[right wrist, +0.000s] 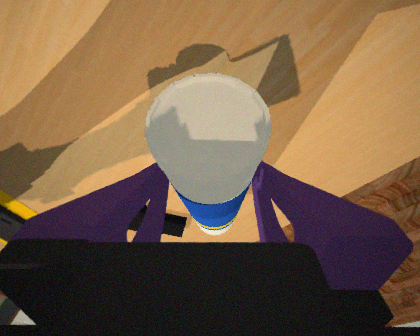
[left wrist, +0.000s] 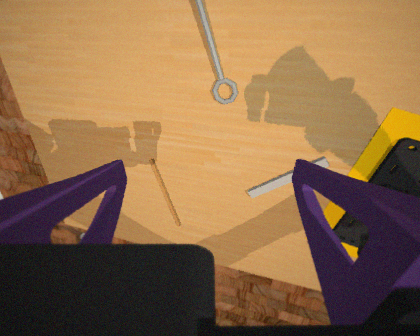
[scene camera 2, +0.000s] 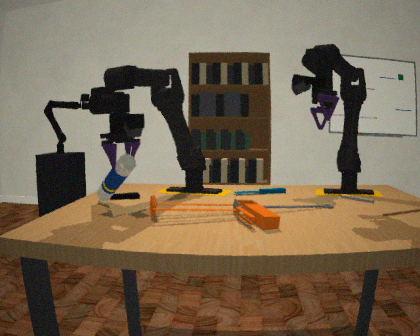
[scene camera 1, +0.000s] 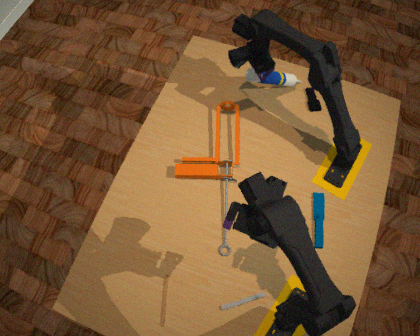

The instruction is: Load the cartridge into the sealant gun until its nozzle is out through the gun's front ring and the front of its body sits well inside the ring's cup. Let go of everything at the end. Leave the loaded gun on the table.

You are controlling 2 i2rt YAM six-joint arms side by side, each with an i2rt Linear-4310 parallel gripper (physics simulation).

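Pixels of known places: left gripper, between the fingertips: [left wrist: 209,169] [scene camera 2: 323,125] [scene camera 1: 245,228]; right gripper, between the fingertips: [right wrist: 210,168] [scene camera 2: 121,168] [scene camera 1: 259,75]; left arm's base, origin of its link: [scene camera 2: 348,192] [scene camera 1: 288,319]; right arm's base, origin of its link: [scene camera 2: 194,191] [scene camera 1: 343,162].
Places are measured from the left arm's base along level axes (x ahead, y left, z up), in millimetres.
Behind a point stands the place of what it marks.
The cartridge [scene camera 1: 287,79] {x 415, y -729, z 71 mm} [scene camera 2: 114,181] {x 496, y -673, z 85 mm} [right wrist: 210,120] {x 515, y -619, z 139 mm} is white and blue with a yellow band. My right gripper [scene camera 1: 265,75] {x 493, y -649, z 122 mm} [scene camera 2: 121,159] {x 493, y -649, z 122 mm} is shut on its rear part, seen in the right wrist view, and holds it steeply tilted, nozzle end down; whether the nozzle touches the table is unclear. The orange gun [scene camera 1: 197,171] {x 496, y -257, z 32 mm} [scene camera 2: 260,215] {x 550, y -255, z 29 mm} lies on the table, its cradle empty. Its front ring [scene camera 1: 223,104] {x 563, y -523, z 40 mm} [scene camera 2: 153,207] {x 571, y -517, z 37 mm} is at the cradle's far end from the handle. Its grey rod [scene camera 1: 225,215] {x 341, y -183, z 14 mm} [scene camera 2: 300,206] {x 336, y -171, z 11 mm} [left wrist: 211,47] {x 314, y -140, z 12 mm} extends out behind. My left gripper [scene camera 2: 321,117] {x 238, y -106, z 245 mm} [left wrist: 209,169] {x 238, y -106, z 245 mm} is open and empty, high above the table.
A small black block [scene camera 1: 313,99] {x 302, y -745, z 14 mm} [scene camera 2: 125,196] {x 317, y -738, z 9 mm} [right wrist: 175,225] {x 338, y -770, z 15 mm} lies near the cartridge. A blue tool [scene camera 1: 319,220] {x 73, y -327, z 16 mm} [scene camera 2: 270,191] {x 71, y -295, z 8 mm} lies between the arm bases. A grey bar [scene camera 1: 243,301] {x 148, y 22, z 10 mm} [left wrist: 275,182] {x 161, y 30, z 9 mm} and a thin brown stick [scene camera 1: 164,300] {x 349, y 149, z 7 mm} [left wrist: 166,192] {x 349, y 141, z 4 mm} lie near the left arm's base side.
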